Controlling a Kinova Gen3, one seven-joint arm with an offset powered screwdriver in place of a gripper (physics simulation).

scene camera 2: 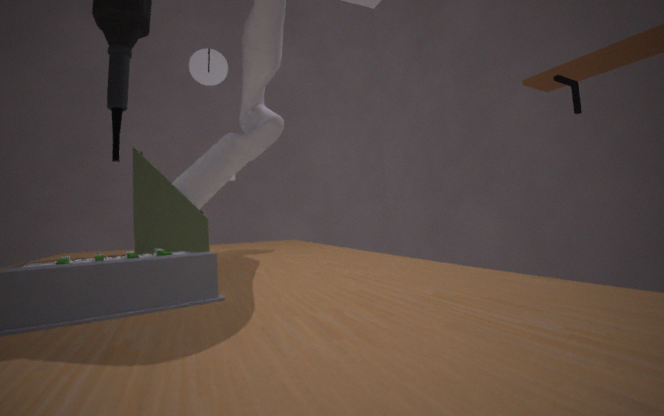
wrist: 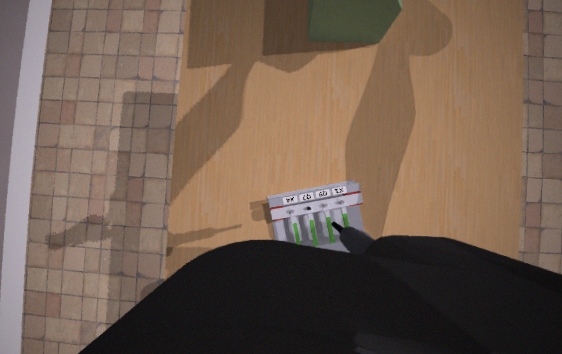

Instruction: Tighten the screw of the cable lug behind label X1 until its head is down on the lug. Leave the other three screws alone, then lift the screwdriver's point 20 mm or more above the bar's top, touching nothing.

Observation:
In view: a grey housing (scene camera 2: 47, 294).

